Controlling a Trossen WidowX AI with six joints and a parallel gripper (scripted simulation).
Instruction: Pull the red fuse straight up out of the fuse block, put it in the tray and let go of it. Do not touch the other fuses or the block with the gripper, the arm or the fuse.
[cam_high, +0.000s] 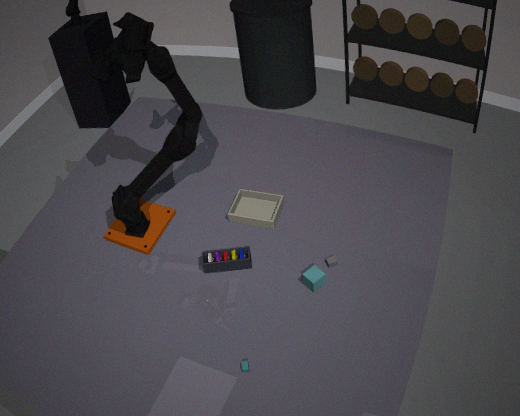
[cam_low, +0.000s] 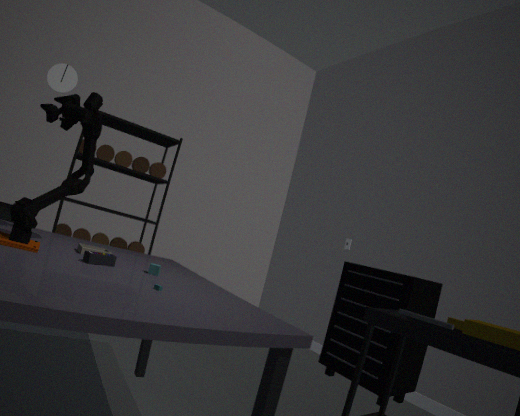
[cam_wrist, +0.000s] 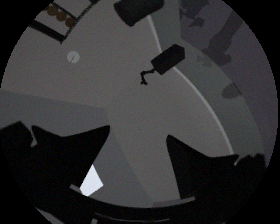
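Right now my gripper tip is 33 cm short of the red fuse, 25 cm to the left of it and 54 cm above it. The rest, counted from my gripper tip: small grey cube (59 cm ahead, 20 cm to the right, 56 cm below); beige tray (36 cm ahead, 5 cm to the right, 56 cm below); teal cube (56 cm ahead, 27 cm to the right, 55 cm below).
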